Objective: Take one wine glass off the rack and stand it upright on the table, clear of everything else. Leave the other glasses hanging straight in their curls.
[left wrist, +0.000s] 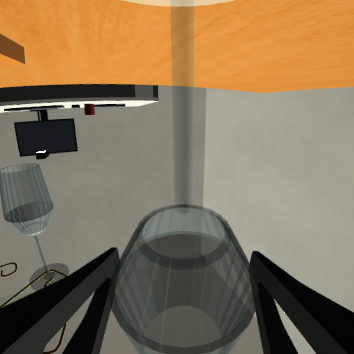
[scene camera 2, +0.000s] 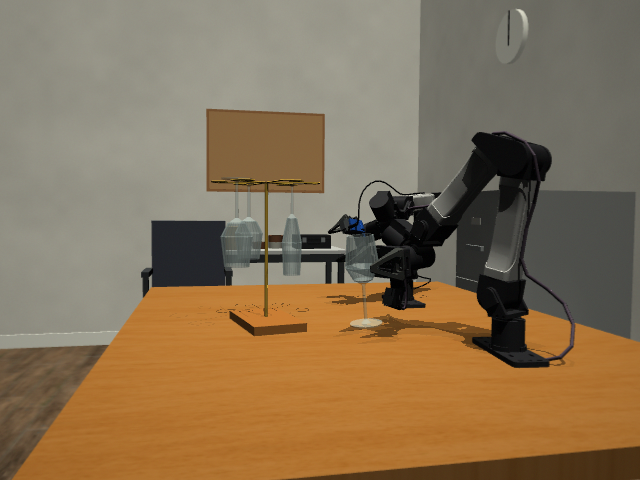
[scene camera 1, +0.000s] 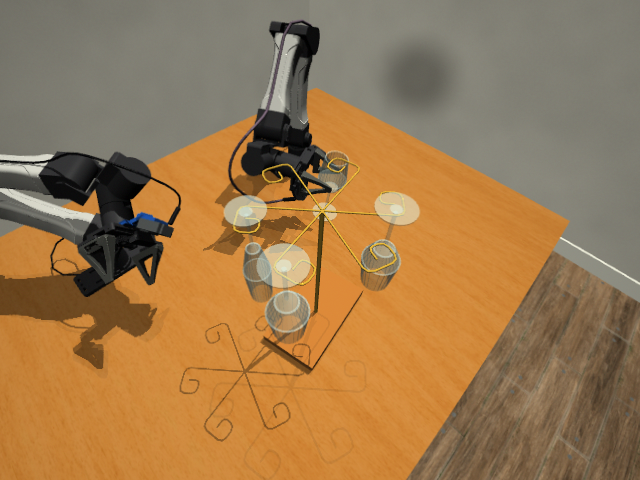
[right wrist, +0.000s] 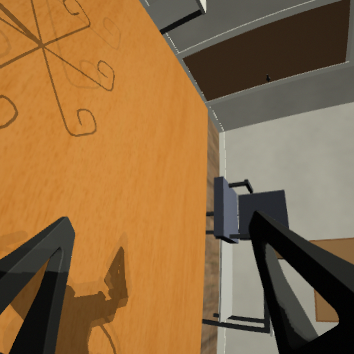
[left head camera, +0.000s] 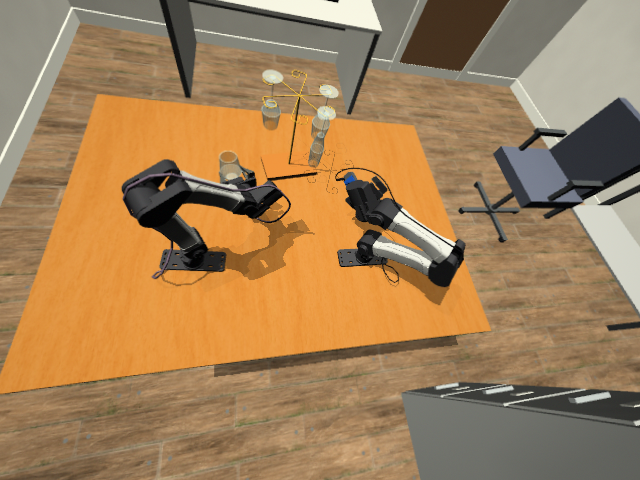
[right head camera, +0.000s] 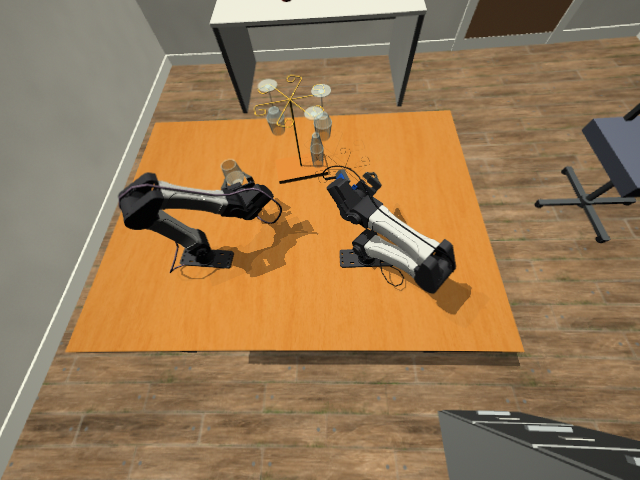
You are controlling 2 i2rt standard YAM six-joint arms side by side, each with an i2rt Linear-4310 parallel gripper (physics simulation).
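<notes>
My left gripper [scene camera 1: 326,171] [left wrist: 183,258] is shut on the bowl of a wine glass [left head camera: 229,161] [scene camera 1: 333,180] [scene camera 2: 360,253] [left wrist: 184,300]. The glass stands close to upright, rim up, with its foot at or just above the table [scene camera 2: 217,403]; whether it touches is unclear. It is to the right of the rack's base in scene camera 2, with a gap between them. Three other glasses, one narrow [scene camera 1: 257,276] [scene camera 2: 292,248] and two wider [scene camera 1: 287,317] [scene camera 1: 379,268], hang straight down from the gold rack [left head camera: 294,134] [scene camera 1: 318,258] [scene camera 2: 266,248]. My right gripper [scene camera 1: 129,282] [right wrist: 162,222] is open and empty above the table.
The rack's wooden base [scene camera 1: 336,304] [scene camera 2: 268,323] lies on the table, with its curled arms [scene camera 1: 356,169] spreading above. The left arm's base plate [scene camera 2: 516,356] stands to the right of the held glass in scene camera 2. A chair [left head camera: 537,165] stands beyond the table.
</notes>
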